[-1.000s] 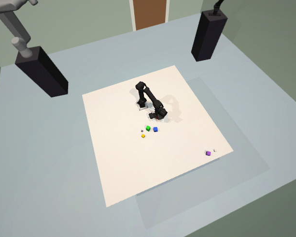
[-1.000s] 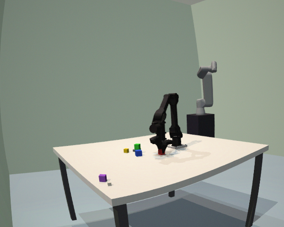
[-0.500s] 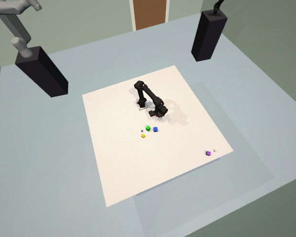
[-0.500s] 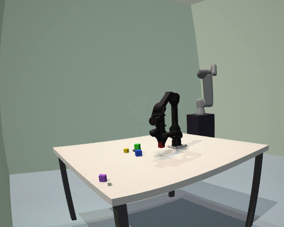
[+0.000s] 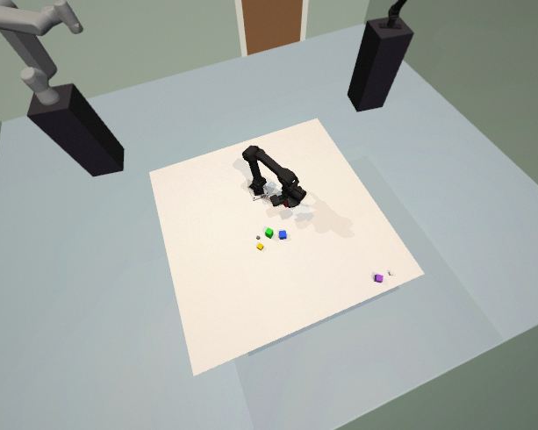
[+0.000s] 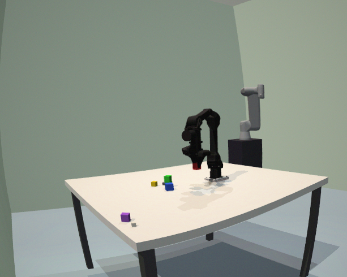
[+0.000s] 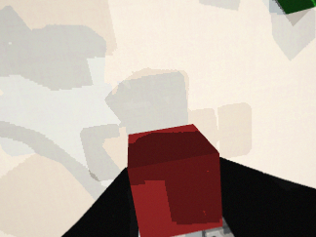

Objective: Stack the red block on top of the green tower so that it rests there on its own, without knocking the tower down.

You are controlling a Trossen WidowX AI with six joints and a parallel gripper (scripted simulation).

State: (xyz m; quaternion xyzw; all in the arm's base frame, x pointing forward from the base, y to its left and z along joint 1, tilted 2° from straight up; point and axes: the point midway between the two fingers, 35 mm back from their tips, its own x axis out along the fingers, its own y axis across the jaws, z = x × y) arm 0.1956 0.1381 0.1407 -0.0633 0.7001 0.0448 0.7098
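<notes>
My gripper tip is 120 mm short of the green block, 140 mm to the left of it and 70 mm above it. Also, from my gripper tip: blue block 150 mm ahead, 60 mm to the right, 100 mm below; small grey cube 120 mm ahead, 210 mm to the right, 110 mm below; red block 10 mm above.
</notes>
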